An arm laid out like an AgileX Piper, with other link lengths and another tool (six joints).
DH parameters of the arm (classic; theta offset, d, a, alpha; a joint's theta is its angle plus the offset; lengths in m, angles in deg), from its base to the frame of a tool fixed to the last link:
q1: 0 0.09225 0 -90
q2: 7.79 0 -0.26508 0
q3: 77.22 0 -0.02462 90
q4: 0 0.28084 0 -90
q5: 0 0 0 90
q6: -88.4 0.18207 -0.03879 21
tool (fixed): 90 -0.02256 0 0
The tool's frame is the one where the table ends.
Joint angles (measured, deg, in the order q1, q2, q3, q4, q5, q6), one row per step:
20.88 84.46 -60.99 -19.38 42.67 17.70
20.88 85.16 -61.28 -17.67 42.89 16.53
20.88 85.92 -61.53 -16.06 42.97 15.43
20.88 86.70 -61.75 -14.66 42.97 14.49
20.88 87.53 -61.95 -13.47 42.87 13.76
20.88 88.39 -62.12 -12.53 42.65 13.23
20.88 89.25 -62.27 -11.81 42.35 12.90
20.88 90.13 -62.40 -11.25 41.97 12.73
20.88 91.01 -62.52 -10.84 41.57 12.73
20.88 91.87 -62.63 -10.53 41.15 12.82
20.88 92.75 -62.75 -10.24 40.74 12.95
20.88 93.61 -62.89 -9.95 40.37 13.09
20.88 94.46 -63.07 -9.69 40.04 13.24
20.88 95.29 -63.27 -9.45 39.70 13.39
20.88 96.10 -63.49 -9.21 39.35 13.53
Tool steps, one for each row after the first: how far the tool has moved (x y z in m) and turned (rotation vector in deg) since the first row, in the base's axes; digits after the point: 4 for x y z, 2 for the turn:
-0.0006 0.0031 -0.0032 0.65 1.18 0.37
-0.0010 0.0062 -0.0068 1.28 2.28 0.77
-0.0010 0.0091 -0.0106 1.84 3.28 1.11
-0.0007 0.0118 -0.0145 2.35 4.17 1.36
0.0000 0.0141 -0.0187 2.77 4.92 1.53
0.0011 0.0162 -0.0230 3.12 5.55 1.62
0.0024 0.0180 -0.0273 3.43 6.09 1.63
0.0039 0.0196 -0.0318 3.69 6.57 1.54
0.0054 0.0210 -0.0362 3.91 6.99 1.40
0.0069 0.0224 -0.0407 4.13 7.43 1.23
0.0084 0.0237 -0.0450 4.36 7.86 1.03
0.0099 0.0249 -0.0492 4.55 8.27 0.83
0.0115 0.0261 -0.0531 4.75 8.63 0.63
0.0132 0.0274 -0.0568 4.96 8.94 0.45

